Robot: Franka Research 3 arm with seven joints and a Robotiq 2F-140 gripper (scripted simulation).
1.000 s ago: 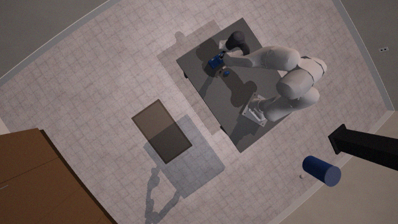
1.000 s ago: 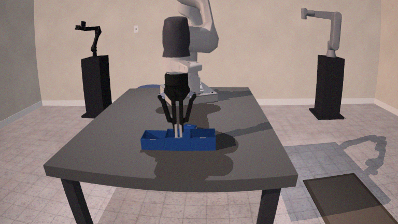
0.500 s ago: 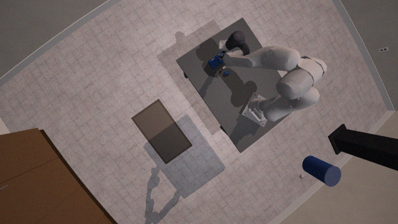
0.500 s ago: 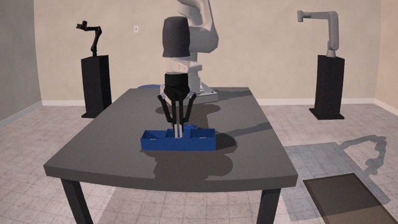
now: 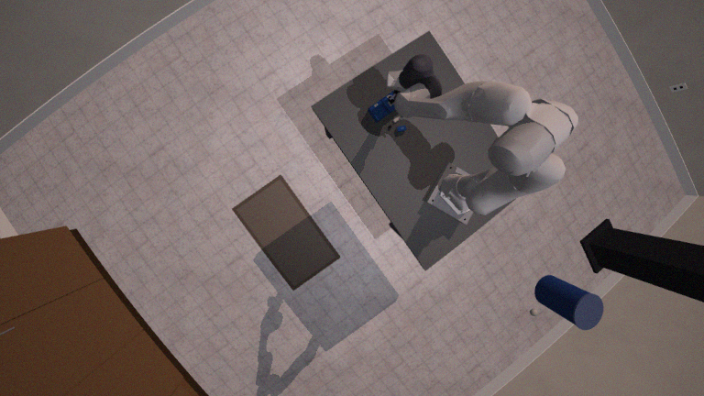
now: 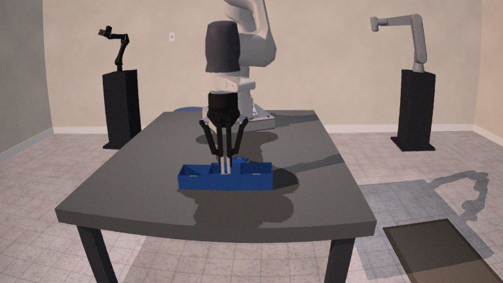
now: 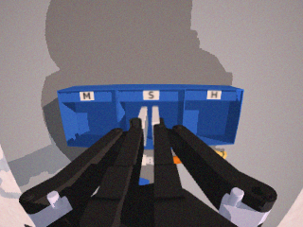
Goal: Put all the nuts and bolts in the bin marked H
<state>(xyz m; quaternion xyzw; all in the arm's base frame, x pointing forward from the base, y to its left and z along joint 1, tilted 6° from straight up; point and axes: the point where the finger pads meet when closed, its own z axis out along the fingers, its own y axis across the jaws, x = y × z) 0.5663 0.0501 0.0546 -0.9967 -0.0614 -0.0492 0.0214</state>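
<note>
My gripper is now 30 mm above the blue bin. Round my hand: orange stick-like thing: 80 mm behind, 60 mm to the right, 40 mm below; blue block: 140 mm behind, 30 mm to the left, 40 mm below; dark round piece: 110 mm behind, 70 mm to the left, 50 mm below.
</note>
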